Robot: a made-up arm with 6 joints. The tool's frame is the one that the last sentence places.
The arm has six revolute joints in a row. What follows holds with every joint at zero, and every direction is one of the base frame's.
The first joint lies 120 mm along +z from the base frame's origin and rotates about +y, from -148.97 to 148.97 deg.
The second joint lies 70 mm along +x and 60 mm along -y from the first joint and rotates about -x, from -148.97 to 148.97 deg.
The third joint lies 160 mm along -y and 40 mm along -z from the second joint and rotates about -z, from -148.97 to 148.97 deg.
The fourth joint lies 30 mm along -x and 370 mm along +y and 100 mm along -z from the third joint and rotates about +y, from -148.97 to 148.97 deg.
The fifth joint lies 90 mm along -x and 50 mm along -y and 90 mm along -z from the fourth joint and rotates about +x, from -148.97 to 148.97 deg.
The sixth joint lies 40 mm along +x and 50 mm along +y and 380 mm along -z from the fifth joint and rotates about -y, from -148.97 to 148.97 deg.
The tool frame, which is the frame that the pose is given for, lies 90 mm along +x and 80 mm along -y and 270 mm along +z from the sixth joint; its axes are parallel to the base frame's.
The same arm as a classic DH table. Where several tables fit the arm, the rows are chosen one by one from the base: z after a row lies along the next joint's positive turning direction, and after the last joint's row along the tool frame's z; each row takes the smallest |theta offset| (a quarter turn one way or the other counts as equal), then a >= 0, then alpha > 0; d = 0 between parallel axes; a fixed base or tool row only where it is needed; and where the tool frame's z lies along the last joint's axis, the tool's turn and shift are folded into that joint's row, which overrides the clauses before.
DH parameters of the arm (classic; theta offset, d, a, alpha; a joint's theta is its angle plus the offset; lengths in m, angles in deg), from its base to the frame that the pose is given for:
base (fixed): 0.00 0.1200 0.0000 -90.00
joint 1: -90.00 -0.0600 0.0000 90.00
joint 2: -90.00 -0.0700 0.1600 90.00
joint 3: 90.00 0.1400 0.0300 -90.00
joint 4: -90.00 0.3200 0.0900 90.00
joint 5: 0.00 -0.0500 0.3800 90.00
joint 6: 90.00 0.0300 0.0900 -90.00
tool (fixed): 0.00 0.2700 0.0000 0.00
Joint limits (deg, base to tool): -148.97..148.97 -148.97..148.97 -148.97..148.97 -148.97..148.97 -148.97..148.97 -148.97..148.97

